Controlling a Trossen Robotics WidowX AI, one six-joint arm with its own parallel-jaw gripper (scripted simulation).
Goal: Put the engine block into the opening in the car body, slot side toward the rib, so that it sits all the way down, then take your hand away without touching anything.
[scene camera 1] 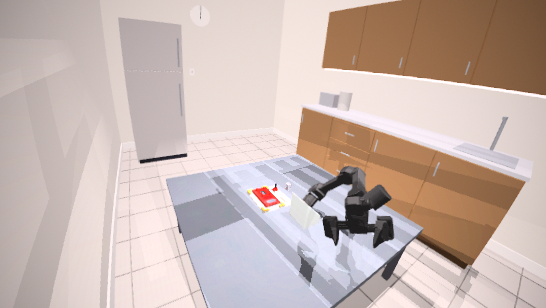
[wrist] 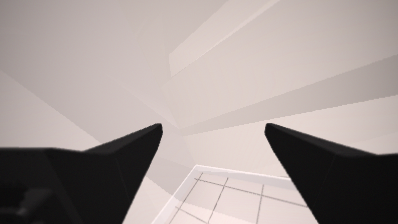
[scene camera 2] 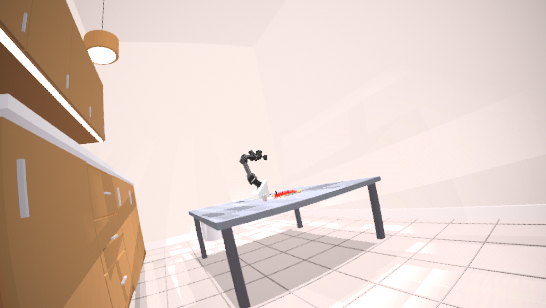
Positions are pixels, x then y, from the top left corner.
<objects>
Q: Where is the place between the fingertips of my gripper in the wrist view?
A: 212, 128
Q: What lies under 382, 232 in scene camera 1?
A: My gripper.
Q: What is my gripper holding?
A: Nothing.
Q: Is my gripper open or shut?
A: Open.
</objects>
